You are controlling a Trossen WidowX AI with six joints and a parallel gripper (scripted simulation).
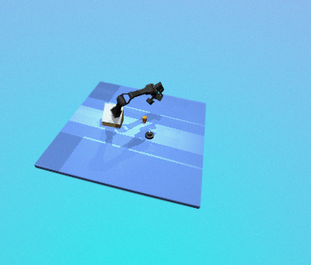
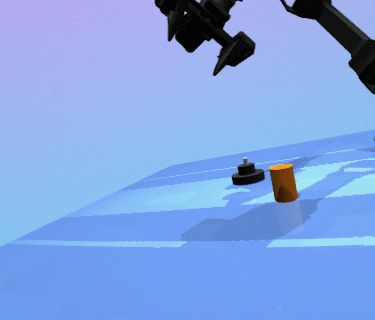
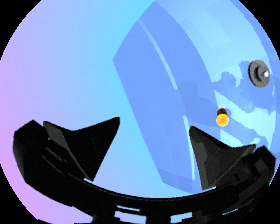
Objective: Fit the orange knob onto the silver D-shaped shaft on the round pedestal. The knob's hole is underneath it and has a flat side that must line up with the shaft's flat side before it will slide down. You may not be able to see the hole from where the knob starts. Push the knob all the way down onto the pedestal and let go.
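My gripper tip is now 9 cm past the orange knob, 7 cm to the left of it and 22 cm above it. From my gripper tip the other things lie so: silver shaft 1 cm ahead, 24 cm to the right, 24 cm below.
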